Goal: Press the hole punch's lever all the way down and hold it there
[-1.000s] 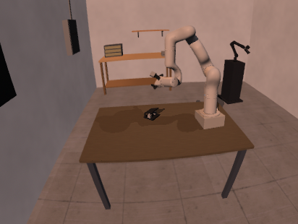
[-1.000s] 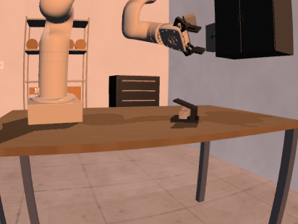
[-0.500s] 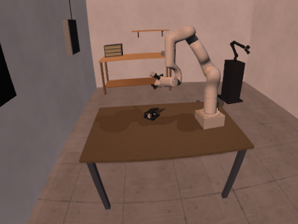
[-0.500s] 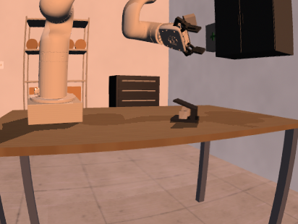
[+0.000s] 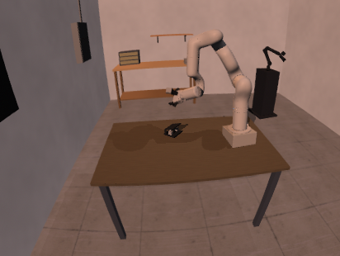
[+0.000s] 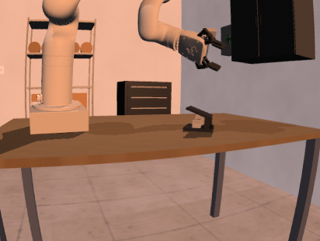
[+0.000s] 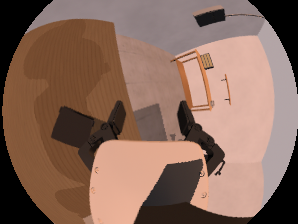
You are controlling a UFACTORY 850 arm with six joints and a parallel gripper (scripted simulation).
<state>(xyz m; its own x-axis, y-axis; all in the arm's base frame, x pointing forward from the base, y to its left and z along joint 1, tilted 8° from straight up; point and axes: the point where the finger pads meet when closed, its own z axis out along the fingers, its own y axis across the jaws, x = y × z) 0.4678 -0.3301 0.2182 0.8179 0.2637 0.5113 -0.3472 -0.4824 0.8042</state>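
Right now my hand is 230 mm above the hole punch, 110 mm to the right of it and 30 mm short of it.
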